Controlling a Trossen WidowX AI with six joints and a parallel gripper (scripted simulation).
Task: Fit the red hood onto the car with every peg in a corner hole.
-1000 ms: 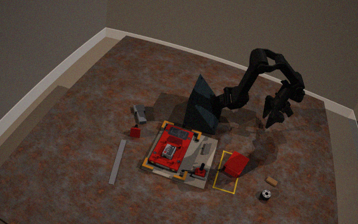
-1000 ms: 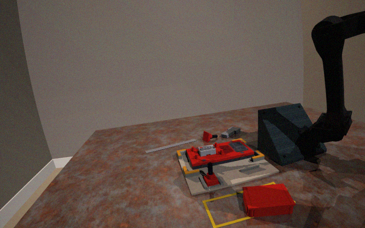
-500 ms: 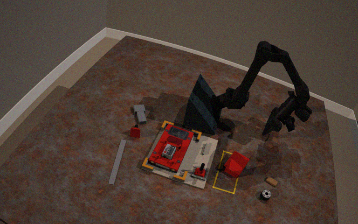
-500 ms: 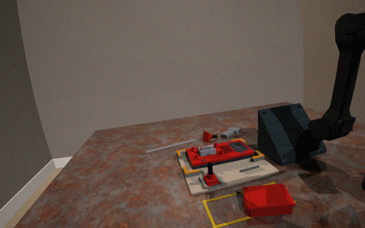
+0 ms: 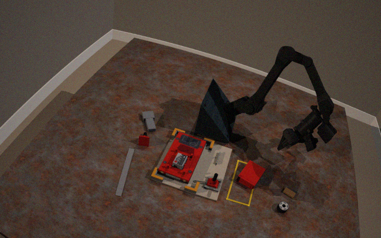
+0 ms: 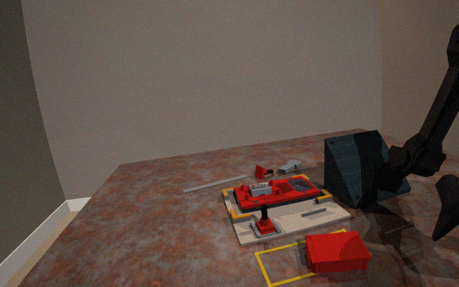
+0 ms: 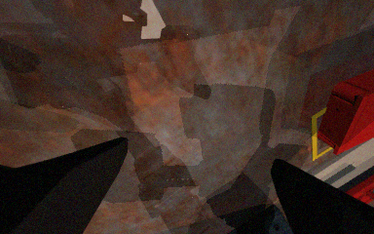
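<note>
The red hood is 170 mm ahead of my gripper tip, 90 mm to the right of it and 10 mm below it. Also, from my gripper tip: baseplate 300 mm to the right, 230 mm ahead, 20 mm below; wooden block 180 mm ahead, 80 mm to the left, 20 mm below; black-and-white wheel 260 mm ahead, 60 mm to the left, 20 mm below.
</note>
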